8 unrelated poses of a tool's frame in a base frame.
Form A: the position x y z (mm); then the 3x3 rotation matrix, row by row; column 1 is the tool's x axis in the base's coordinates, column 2 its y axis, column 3 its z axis. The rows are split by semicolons.
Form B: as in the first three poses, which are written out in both.
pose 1, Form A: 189.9, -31.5, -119.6; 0.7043, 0.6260, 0.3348; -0.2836, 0.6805, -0.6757; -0.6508, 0.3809, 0.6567
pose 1, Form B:
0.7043, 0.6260, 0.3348, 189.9
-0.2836, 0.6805, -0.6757, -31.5
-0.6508, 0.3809, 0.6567, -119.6
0, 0, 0, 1

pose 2, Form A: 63.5, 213.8, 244.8; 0.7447, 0.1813, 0.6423; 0.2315, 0.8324, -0.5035; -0.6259, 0.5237, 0.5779
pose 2, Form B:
0.7447, 0.1813, 0.6423, 63.5
0.2315, 0.8324, -0.5035, 213.8
-0.6259, 0.5237, 0.5779, 244.8
0, 0, 0, 1

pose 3, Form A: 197.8, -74.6, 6.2; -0.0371, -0.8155, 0.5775; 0.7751, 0.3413, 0.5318; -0.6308, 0.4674, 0.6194
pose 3, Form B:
-0.0371, -0.8155, 0.5775, 197.8
0.7751, 0.3413, 0.5318, -74.6
-0.6308, 0.4674, 0.6194, 6.2
0, 0, 0, 1

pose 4, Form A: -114.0, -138.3, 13.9; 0.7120, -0.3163, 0.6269; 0.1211, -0.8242, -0.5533; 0.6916, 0.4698, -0.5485
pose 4, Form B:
0.7120, -0.3163, 0.6269, -114.0
0.1211, -0.8242, -0.5533, -138.3
0.6916, 0.4698, -0.5485, 13.9
0, 0, 0, 1

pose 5, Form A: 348.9, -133.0, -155.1; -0.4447, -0.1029, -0.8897; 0.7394, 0.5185, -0.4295; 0.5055, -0.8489, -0.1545
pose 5, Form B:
-0.4447, -0.1029, -0.8897, 348.9
0.7394, 0.5185, -0.4295, -133.0
0.5055, -0.8489, -0.1545, -155.1
0, 0, 0, 1

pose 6, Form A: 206.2, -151.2, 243.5; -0.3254, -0.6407, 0.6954; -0.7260, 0.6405, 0.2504; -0.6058, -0.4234, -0.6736
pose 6, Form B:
-0.3254, -0.6407, 0.6954, 206.2
-0.7260, 0.6405, 0.2504, -151.2
-0.6058, -0.4234, -0.6736, 243.5
0, 0, 0, 1

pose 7, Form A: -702.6, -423.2, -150.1; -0.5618, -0.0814, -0.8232; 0.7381, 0.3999, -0.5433; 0.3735, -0.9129, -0.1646
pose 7, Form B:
-0.5618, -0.0814, -0.8232, -702.6
0.7381, 0.3999, -0.5433, -423.2
0.3735, -0.9129, -0.1646, -150.1
0, 0, 0, 1

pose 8, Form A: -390.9, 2.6, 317.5; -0.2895, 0.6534, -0.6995; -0.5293, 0.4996, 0.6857; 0.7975, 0.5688, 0.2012
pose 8, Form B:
-0.2895, 0.6534, -0.6995, -390.9
-0.5293, 0.4996, 0.6857, 2.6
0.7975, 0.5688, 0.2012, 317.5
0, 0, 0, 1

